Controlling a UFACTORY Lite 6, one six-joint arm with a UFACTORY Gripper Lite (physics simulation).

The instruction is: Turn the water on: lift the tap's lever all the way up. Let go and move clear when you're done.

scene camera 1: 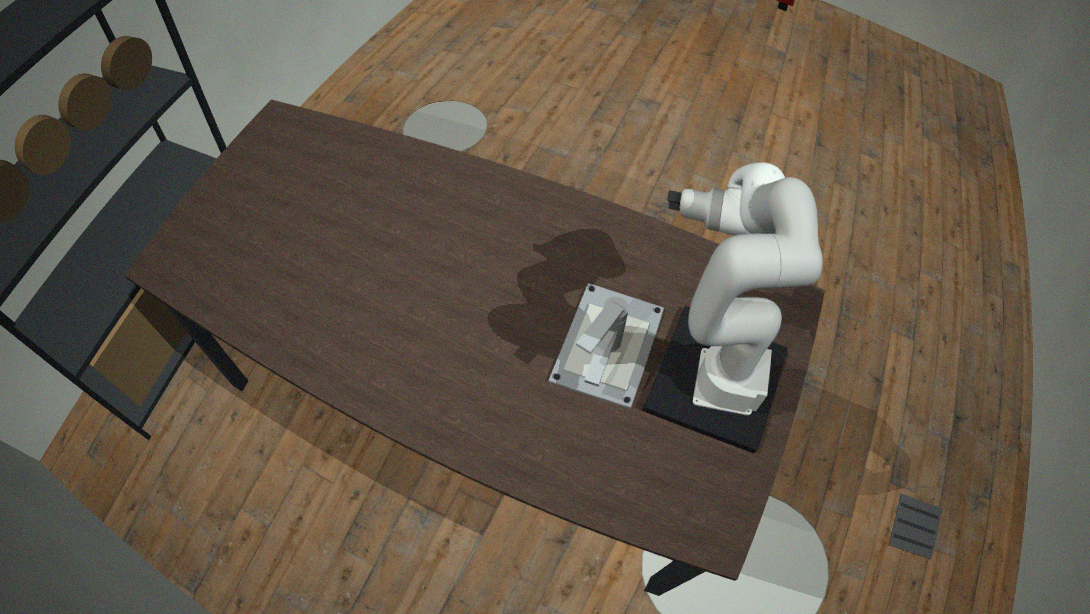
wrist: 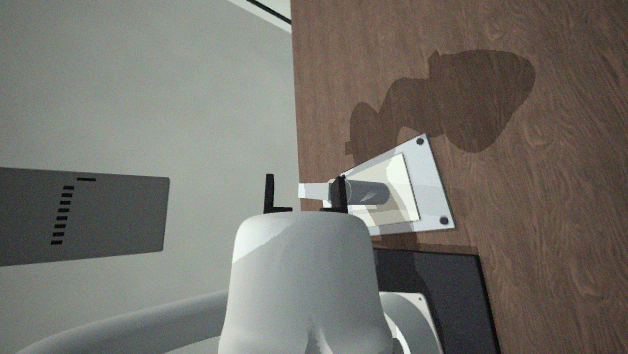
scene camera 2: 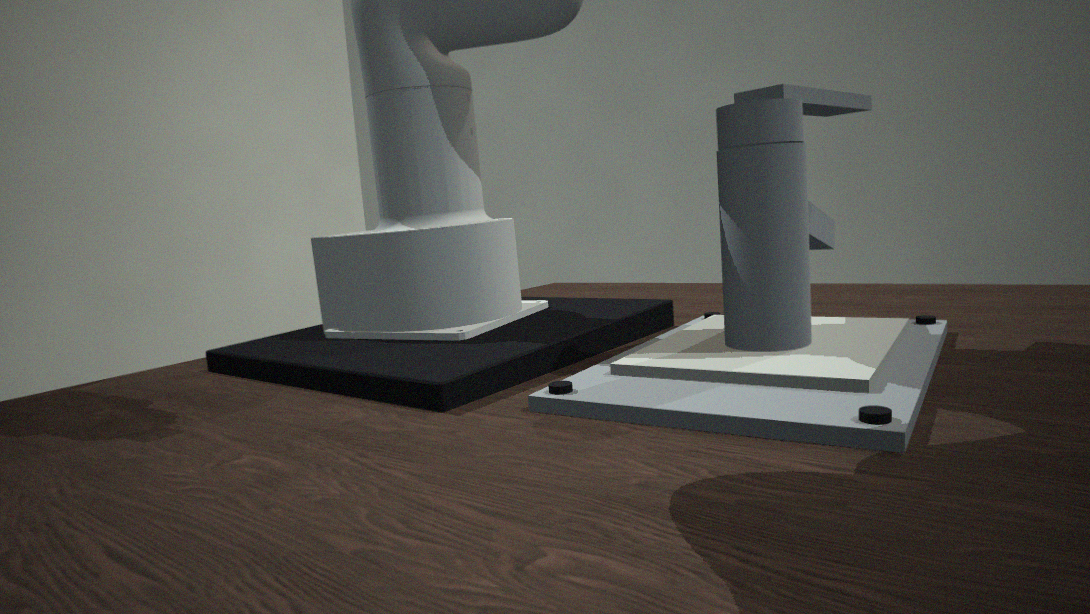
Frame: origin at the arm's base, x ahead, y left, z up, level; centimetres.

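Seen in the pictures: hand at its tool point: (scene camera 1: 673, 200) (wrist: 304, 195); arm's base at its link origin: (scene camera 1: 724, 381) (wrist: 402, 329) (scene camera 2: 444, 321).
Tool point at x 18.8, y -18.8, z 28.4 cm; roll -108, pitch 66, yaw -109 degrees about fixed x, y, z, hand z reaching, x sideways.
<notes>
Offsets run from my tool point to a thing's middle. "*": to the spot under its first point. Level surfaces: height alone.
The grey tap's upright column {* dy +12.8, dx +6.9, dz -23.4 cm} (scene camera 2: 765, 251) (wrist: 370, 192) stands on a pale base board {dy +15.1, dx +6.4, dz -29.6 cm} (scene camera 1: 636, 308) (scene camera 2: 686, 404) (wrist: 432, 185). Its flat lever {dy +20.2, dx +8.4, dz -15.1 cm} (scene camera 1: 601, 329) (scene camera 2: 839, 99) (wrist: 314, 191) sits on top of the column and looks roughly level in the second scene view. The spout {dy +22.1, dx +7.2, dz -22.4 cm} (scene camera 1: 593, 371) (scene camera 2: 821, 227) sticks out lower down the column. My gripper (scene camera 1: 673, 199) (wrist: 306, 176) is open and empty, with its two black fingers apart. It is held high, away from the lever. In the wrist view one finger overlaps part of the tap. The gripper does not show in the second scene view.
My arm's base (scene camera 1: 732, 385) (scene camera 2: 415, 278) stands on a black plate (scene camera 1: 705, 430) (scene camera 2: 327, 362) (wrist: 457, 285) close beside the tap's board. Both rest on the brown table {dz -30.2 cm} (scene camera 1: 343, 251) (scene camera 2: 343, 488) (wrist: 560, 165). A dark shelf unit (scene camera 1: 204, 114) stands past the table's far left end.
</notes>
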